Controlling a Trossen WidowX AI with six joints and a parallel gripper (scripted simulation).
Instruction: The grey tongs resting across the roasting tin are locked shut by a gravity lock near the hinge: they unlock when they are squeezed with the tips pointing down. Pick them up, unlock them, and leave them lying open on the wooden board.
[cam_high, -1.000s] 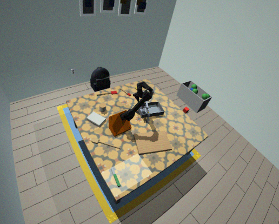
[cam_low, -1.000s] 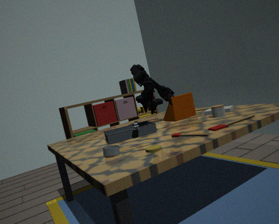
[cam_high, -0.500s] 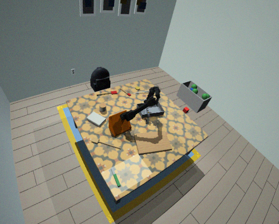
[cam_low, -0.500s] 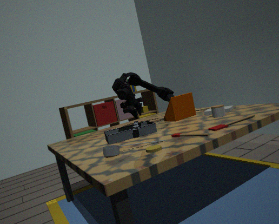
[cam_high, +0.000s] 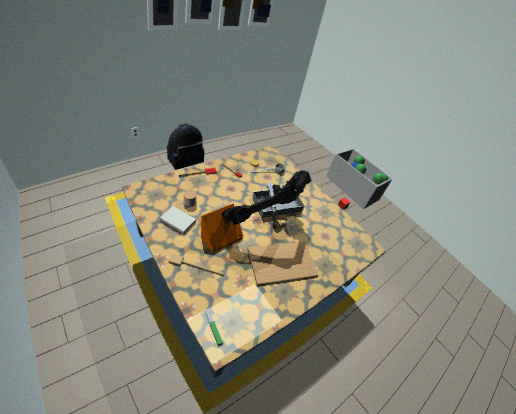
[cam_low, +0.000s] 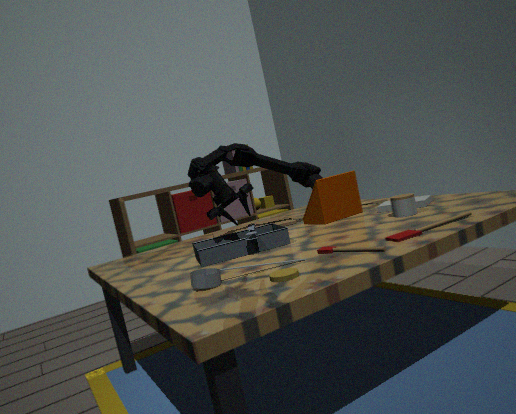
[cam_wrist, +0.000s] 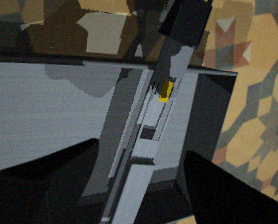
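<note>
The yellow lock piece is 4 cm behind my gripper tip, 2 cm to the right of it and 3 cm below it. Also, from my gripper tip: white flat block: 57 cm behind, 27 cm to the left, 8 cm below; then roasting tin: 6 cm ahead, 3 cm to the left, 7 cm below; then wooden board: 25 cm behind, 32 cm to the right, 9 cm below.
</note>
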